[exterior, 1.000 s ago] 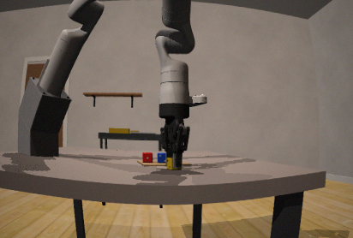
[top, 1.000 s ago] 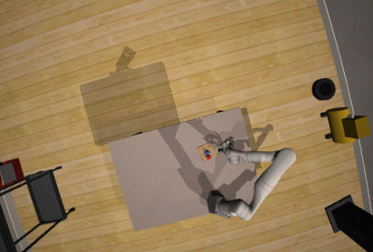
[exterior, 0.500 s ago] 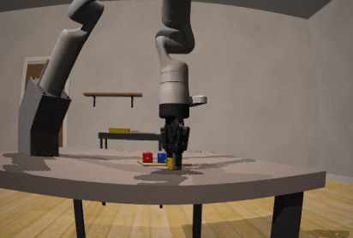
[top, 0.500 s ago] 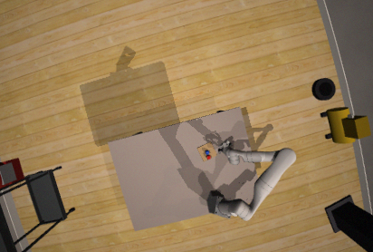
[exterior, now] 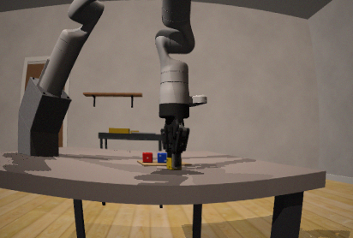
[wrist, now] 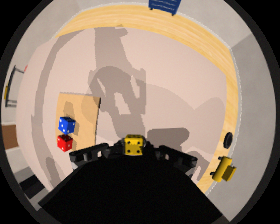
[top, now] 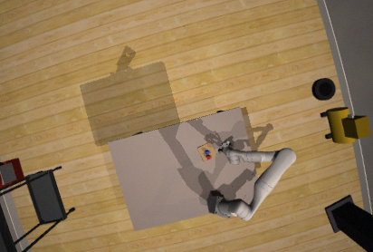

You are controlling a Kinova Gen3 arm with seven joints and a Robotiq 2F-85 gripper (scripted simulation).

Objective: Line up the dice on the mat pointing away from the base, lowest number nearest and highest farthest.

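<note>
My hand is 10 mm short of the blue die and 150 mm to the right of it. From my hand the other things lie so: yellow die 10 mm below; then red die 40 mm behind, 160 mm to the left; then tan mat 10 mm ahead, 150 mm to the left, 20 mm below.
</note>
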